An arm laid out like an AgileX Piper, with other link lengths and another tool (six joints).
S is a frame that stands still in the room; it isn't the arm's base.
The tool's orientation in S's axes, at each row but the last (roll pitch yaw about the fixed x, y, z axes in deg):
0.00, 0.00, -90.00
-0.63, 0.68, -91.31
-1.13, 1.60, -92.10
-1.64, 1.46, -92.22
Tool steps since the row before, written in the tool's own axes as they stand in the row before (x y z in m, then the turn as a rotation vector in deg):
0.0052, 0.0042, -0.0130, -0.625, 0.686, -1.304
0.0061, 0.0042, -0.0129, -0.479, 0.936, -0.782
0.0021, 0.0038, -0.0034, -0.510, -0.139, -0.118
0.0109, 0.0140, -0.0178, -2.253, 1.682, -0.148
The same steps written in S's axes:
0.0042, -0.0052, -0.0130, 0.686, 0.625, -1.304
0.0039, -0.0060, -0.0130, 0.938, 0.467, -0.787
0.0037, -0.0021, -0.0035, -0.122, 0.518, -0.101
0.0131, -0.0109, -0.0185, 1.763, 2.191, -0.139

